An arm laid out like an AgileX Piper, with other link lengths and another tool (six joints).
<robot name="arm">
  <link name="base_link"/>
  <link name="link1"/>
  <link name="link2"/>
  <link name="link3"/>
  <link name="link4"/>
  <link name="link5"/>
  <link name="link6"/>
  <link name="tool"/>
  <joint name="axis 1" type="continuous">
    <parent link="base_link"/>
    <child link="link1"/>
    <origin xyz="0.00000 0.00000 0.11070"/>
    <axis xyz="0 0 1"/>
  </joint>
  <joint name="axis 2" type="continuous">
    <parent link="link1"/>
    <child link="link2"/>
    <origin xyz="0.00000 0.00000 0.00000"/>
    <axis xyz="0 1 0"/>
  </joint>
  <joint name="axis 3" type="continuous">
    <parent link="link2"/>
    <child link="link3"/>
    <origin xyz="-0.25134 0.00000 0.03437"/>
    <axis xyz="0 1 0"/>
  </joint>
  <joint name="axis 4" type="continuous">
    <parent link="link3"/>
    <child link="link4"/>
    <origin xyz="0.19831 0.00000 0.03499"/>
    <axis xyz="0.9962 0 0.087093"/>
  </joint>
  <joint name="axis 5" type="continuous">
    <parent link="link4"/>
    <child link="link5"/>
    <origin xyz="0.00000 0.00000 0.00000"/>
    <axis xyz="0 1 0"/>
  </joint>
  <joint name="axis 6" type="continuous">
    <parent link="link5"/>
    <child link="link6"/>
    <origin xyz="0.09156 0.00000 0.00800"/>
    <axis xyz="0.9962 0 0.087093"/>
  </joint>
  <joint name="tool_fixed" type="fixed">
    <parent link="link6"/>
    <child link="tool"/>
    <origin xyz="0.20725 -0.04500 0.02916" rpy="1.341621 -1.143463 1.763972"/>
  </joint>
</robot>
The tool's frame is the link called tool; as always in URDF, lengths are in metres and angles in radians. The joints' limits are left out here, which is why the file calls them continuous.
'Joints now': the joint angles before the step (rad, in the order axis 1, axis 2, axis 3, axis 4, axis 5, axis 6). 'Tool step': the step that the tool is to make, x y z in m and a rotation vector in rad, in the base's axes. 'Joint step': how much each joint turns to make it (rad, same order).
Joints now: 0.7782 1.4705 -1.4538 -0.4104 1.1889 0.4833
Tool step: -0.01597 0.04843 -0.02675 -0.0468 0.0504 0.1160
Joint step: 0.1358 0.0876 -0.0051 -0.0035 -0.0049 0.0258
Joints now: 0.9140 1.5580 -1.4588 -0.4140 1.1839 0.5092
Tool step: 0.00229 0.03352 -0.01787 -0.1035 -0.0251 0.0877
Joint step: 0.1138 0.1243 -0.0306 -0.0928 -0.0065 0.0404
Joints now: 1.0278 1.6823 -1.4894 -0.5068 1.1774 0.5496
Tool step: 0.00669 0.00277 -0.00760 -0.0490 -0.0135 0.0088
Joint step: 0.0133 0.0522 -0.0122 -0.0400 0.0004 0.0111
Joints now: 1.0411 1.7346 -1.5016 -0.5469 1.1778 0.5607
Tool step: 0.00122 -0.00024 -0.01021 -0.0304 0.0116 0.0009
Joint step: 0.0000 0.0339 -0.0019 -0.0054 0.0001 0.0000
